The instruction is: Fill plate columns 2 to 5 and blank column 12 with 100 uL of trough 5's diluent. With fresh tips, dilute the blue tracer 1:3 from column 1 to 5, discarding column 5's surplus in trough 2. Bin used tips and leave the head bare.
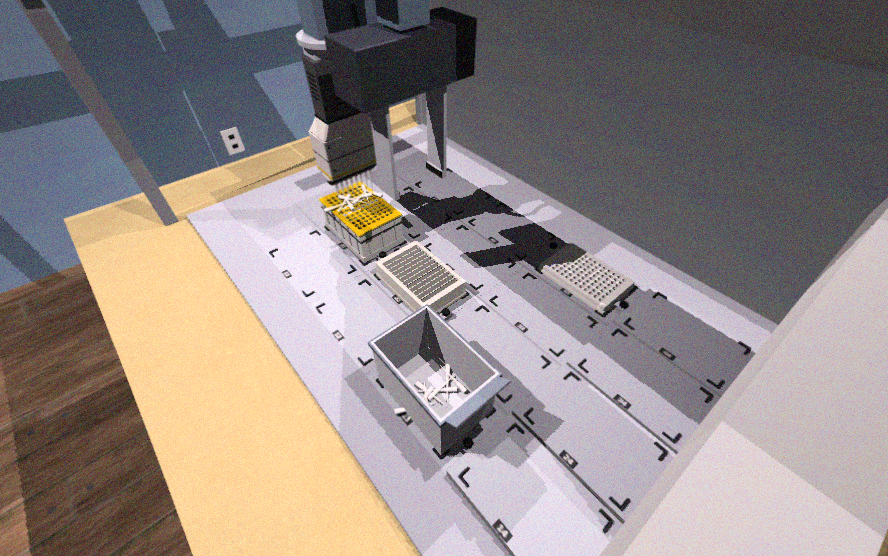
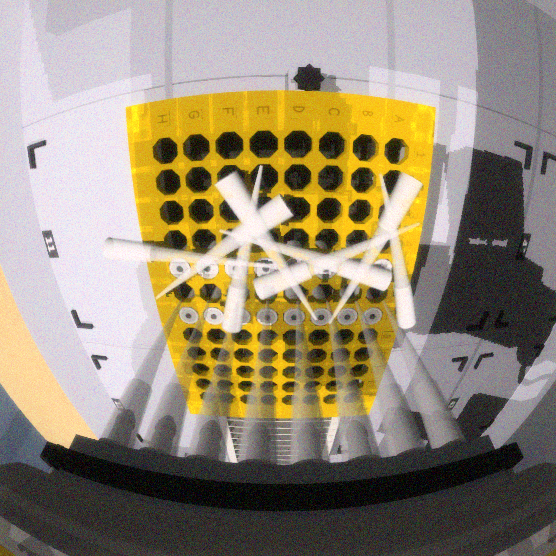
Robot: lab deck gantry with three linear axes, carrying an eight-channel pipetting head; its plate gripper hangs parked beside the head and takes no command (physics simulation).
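The pipetting head [image 1: 344,147] [image 2: 280,495] hangs above the tip rack [image 1: 370,243] [image 2: 140,119], with a row of pale tips [image 1: 353,180] [image 2: 311,383] on its nozzles. Their ends are above the rack's far part. Rack columns 5 and 7 hold seated tips; column 6 between them is empty. Several loose tips [image 1: 353,196] [image 2: 233,295] lie crossed on the rack. The parked gripper [image 1: 416,183] is open and empty beside the head. The trough block [image 1: 437,296] [image 2: 261,433] stands beside the rack. The well plate [image 1: 589,281] stands further right; liquid colours cannot be made out.
A grey waste bin [image 1: 471,399] with several used tips inside stands in front of the trough block. A small white piece [image 1: 401,411] lies outside the bin's left side. A pale upright panel [image 1: 786,406] fills the right foreground.
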